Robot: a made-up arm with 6 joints. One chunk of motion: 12 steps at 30 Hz.
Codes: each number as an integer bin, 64 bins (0 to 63) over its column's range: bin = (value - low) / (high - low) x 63, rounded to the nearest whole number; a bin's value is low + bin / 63 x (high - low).
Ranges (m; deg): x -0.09..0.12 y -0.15..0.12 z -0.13..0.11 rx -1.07..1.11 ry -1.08..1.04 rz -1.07..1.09
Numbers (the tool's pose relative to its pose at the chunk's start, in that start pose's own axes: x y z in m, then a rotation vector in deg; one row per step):
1: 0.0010 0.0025 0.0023 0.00 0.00 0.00
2: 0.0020 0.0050 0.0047 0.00 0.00 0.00
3: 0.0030 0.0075 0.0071 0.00 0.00 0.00
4: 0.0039 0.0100 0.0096 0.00 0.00 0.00
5: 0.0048 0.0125 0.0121 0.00 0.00 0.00
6: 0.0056 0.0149 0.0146 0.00 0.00 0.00
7: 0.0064 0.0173 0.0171 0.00 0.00 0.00
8: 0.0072 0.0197 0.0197 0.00 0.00 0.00
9: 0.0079 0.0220 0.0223 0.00 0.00 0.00
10: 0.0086 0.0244 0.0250 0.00 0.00 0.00
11: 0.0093 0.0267 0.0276 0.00 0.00 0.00
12: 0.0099 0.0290 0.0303 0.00 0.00 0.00
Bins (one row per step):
1: 27 36 35 31 32 31
2: 28 36 35 31 32 31
3: 28 37 36 31 32 31
4: 28 37 37 31 32 31
5: 28 38 37 31 32 31
6: 29 38 38 31 32 31
7: 29 39 39 31 32 31
8: 29 40 39 31 32 31
9: 29 40 40 31 32 31
10: 30 41 41 31 32 31
11: 30 41 41 31 32 31
12: 30 42 42 31 32 31

